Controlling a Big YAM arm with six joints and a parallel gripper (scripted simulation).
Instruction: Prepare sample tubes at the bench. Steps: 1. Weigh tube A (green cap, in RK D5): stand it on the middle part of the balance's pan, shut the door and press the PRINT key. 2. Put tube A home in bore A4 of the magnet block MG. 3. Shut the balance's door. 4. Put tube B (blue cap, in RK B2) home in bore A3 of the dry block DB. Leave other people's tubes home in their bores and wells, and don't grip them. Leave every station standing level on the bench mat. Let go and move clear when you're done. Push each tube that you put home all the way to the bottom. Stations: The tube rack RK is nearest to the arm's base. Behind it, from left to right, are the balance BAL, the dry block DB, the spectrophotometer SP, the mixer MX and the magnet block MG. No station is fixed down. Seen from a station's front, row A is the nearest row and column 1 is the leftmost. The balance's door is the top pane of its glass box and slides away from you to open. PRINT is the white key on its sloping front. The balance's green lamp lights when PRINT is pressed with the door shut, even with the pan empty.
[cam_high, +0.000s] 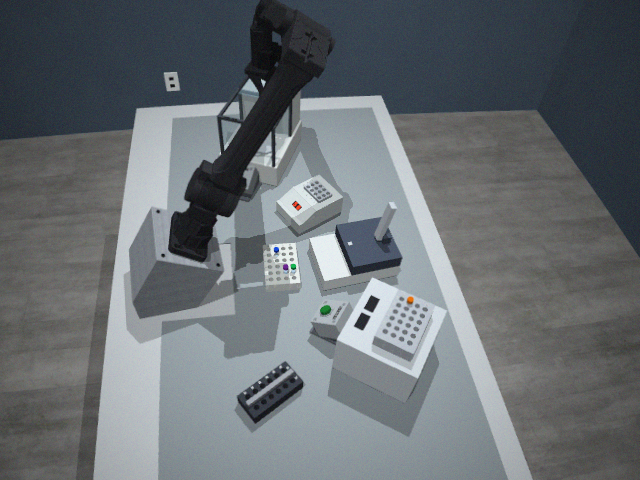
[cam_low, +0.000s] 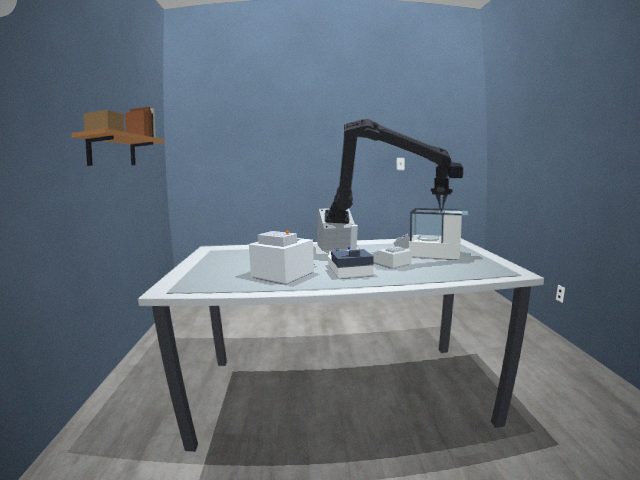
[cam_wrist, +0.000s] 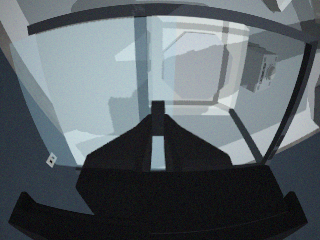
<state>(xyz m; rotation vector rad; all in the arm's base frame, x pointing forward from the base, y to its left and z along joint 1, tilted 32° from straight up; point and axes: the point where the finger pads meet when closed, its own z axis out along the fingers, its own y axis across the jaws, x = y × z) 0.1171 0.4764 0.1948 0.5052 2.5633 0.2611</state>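
Right now my hand is 10 mm short of the balance door, 30 mm to the right of it and 10 mm above it. Also, from my hand: white tube rack 40 mm ahead, 470 mm to the right, 210 mm below; then dry block DB 130 mm ahead, 270 mm to the right, 190 mm below; then tube B 30 mm ahead, 440 mm to the right, 200 mm below.
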